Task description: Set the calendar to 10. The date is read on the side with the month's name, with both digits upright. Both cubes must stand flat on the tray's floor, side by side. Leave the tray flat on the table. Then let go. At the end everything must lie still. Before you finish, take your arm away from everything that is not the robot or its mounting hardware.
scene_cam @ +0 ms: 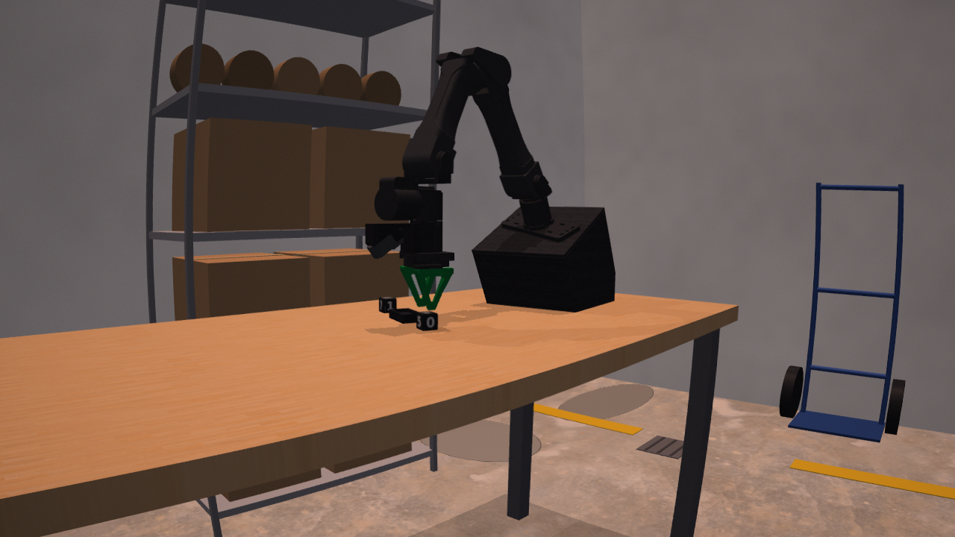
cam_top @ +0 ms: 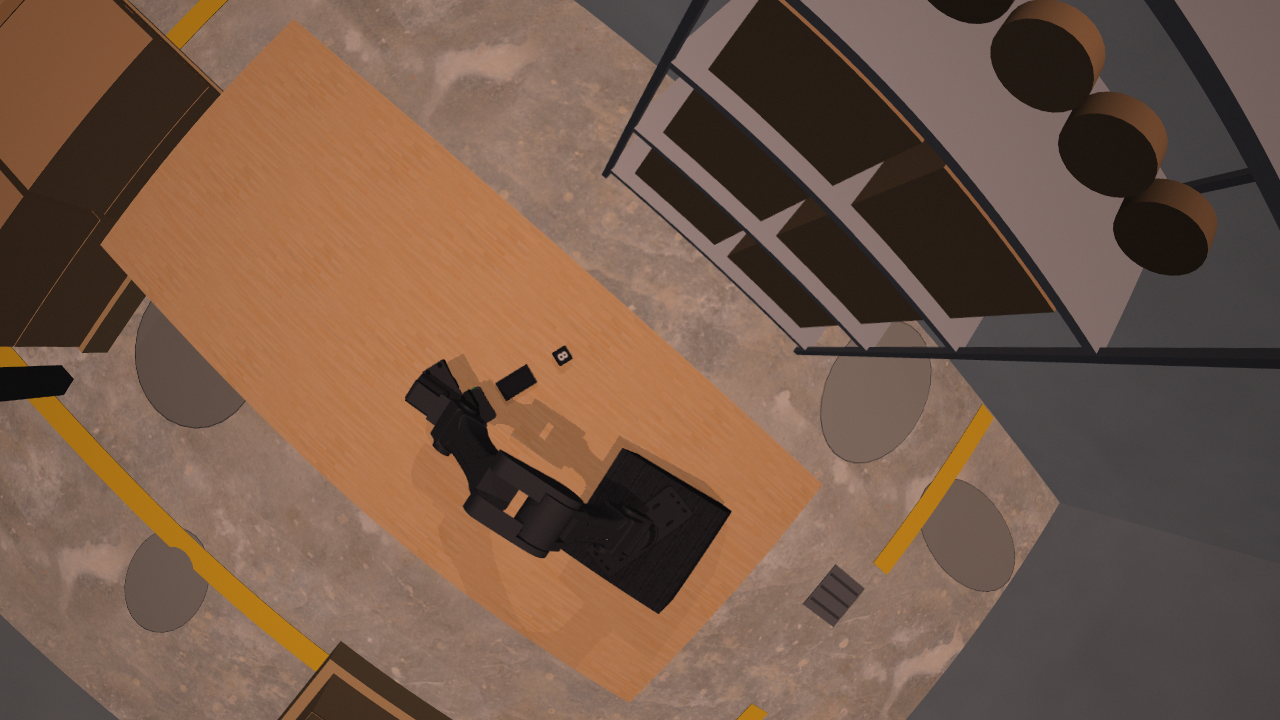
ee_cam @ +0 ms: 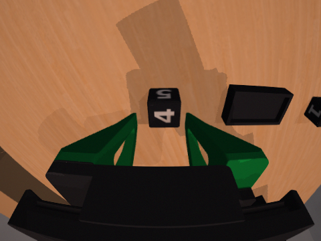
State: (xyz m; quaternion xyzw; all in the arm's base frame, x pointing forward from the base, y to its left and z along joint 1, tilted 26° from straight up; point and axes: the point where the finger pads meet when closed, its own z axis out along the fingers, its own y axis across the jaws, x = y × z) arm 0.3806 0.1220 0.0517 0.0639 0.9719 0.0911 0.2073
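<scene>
My gripper is now 10 mm past the black tray, 110 mm to the left of it and 40 mm above it.
</scene>
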